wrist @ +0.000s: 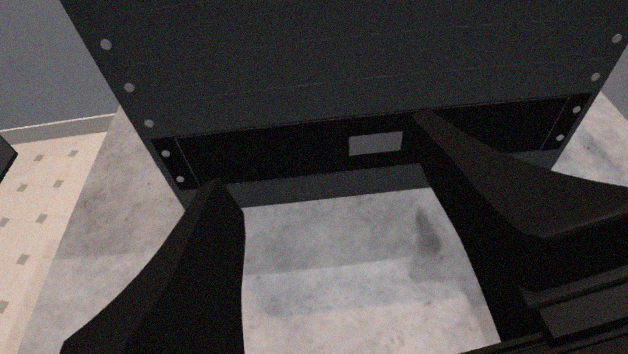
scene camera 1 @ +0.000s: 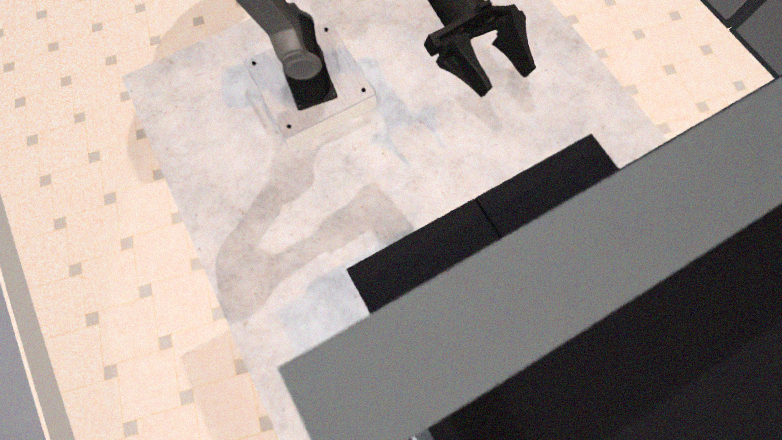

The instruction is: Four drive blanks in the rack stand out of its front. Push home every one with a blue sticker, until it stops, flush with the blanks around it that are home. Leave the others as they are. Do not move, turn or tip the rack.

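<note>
The rack (scene camera 1: 524,273) (wrist: 320,55) shows its grey top across the lower right of the scene view and its dark front, with round screws down both sides, in the wrist view. Two black blocks, the left one (scene camera 1: 426,254) and the right one (scene camera 1: 546,184), stand out side by side from its front; their faces and any stickers are hidden there. In the wrist view a black strip low on the front carries a plain grey label (wrist: 375,143). No blue sticker can be made out. My gripper (scene camera 1: 505,84) (wrist: 319,167) is open and empty, apart from the rack's front.
The arm's base plate (scene camera 1: 349,98) lies at the upper left of the scene view, on the marbled surface (scene camera 1: 185,109). Tiled floor (scene camera 1: 98,235) (wrist: 30,235) lies beside it. A dark object (scene camera 1: 757,41) stands at the upper right corner.
</note>
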